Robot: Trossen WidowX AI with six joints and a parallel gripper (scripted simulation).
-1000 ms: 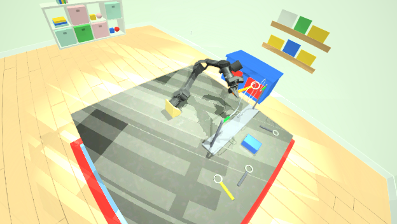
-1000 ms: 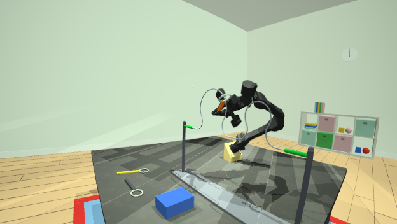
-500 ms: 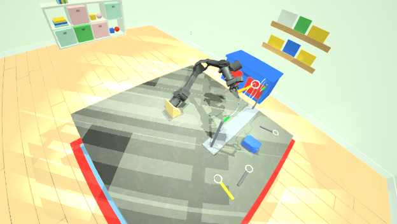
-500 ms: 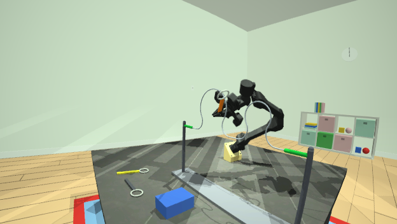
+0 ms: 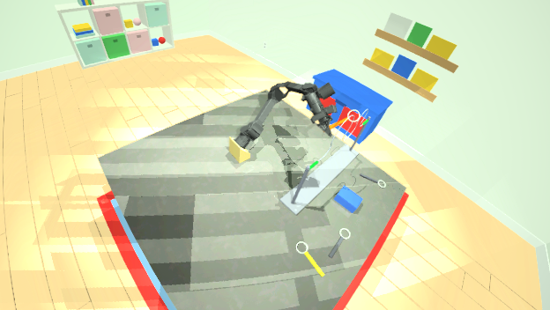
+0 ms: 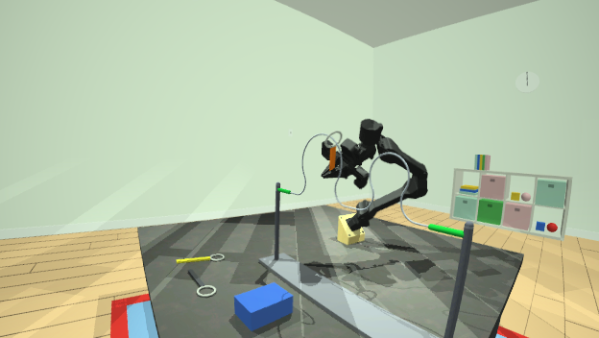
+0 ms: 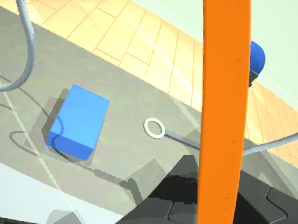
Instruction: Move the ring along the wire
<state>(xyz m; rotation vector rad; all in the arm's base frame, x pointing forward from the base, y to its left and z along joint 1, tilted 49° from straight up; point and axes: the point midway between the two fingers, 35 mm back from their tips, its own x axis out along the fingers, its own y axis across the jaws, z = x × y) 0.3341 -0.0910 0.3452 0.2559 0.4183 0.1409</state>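
My gripper tip is 11 cm to the right of the clamp rig, 10 cm above it and 3 cm short of it. The rest, counted from my gripper tip: orange-handled ring: 7 cm above, 5 cm to the left, 1 cm ahead; yellow-handled ring: 33 cm below, 32 cm to the right, 26 cm ahead.
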